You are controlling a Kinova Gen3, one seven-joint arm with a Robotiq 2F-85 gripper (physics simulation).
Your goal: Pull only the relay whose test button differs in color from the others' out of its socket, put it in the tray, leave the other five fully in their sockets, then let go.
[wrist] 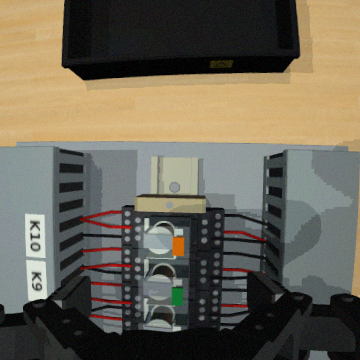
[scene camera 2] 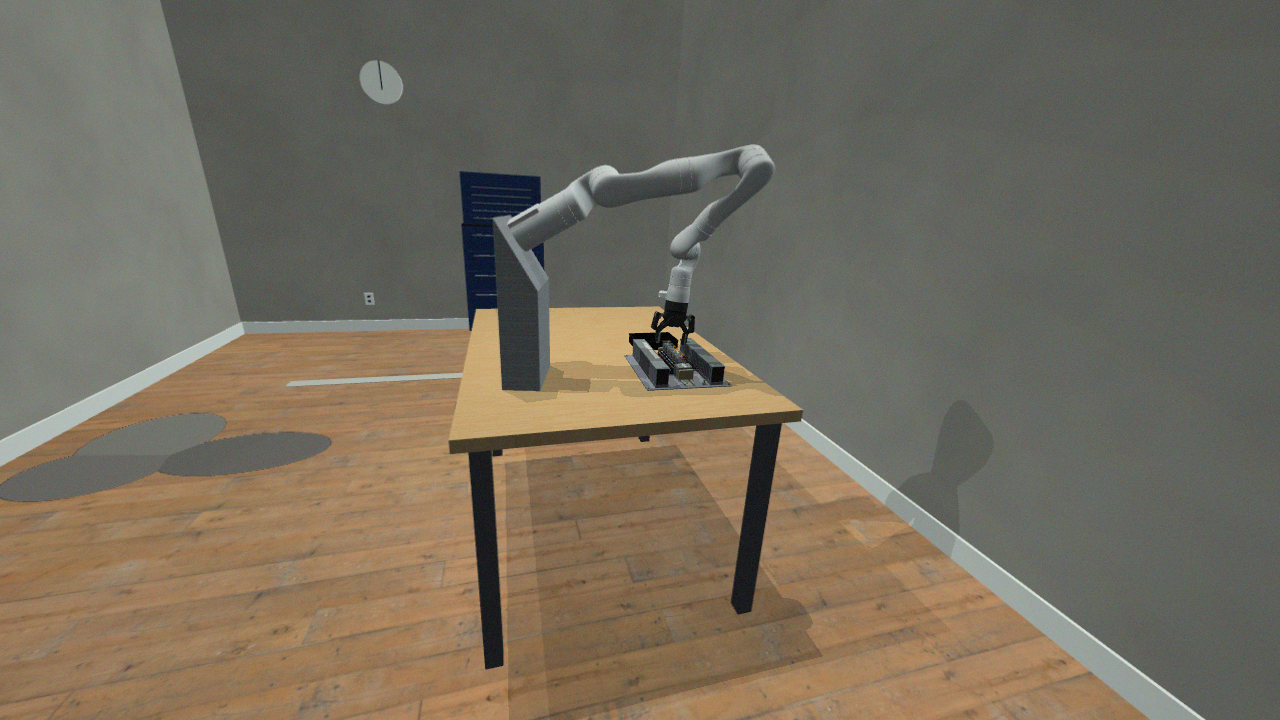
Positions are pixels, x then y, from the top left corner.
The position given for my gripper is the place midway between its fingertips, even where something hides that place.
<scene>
My gripper shows in the wrist view [169, 291] and in scene camera 2 [670, 343].
</scene>
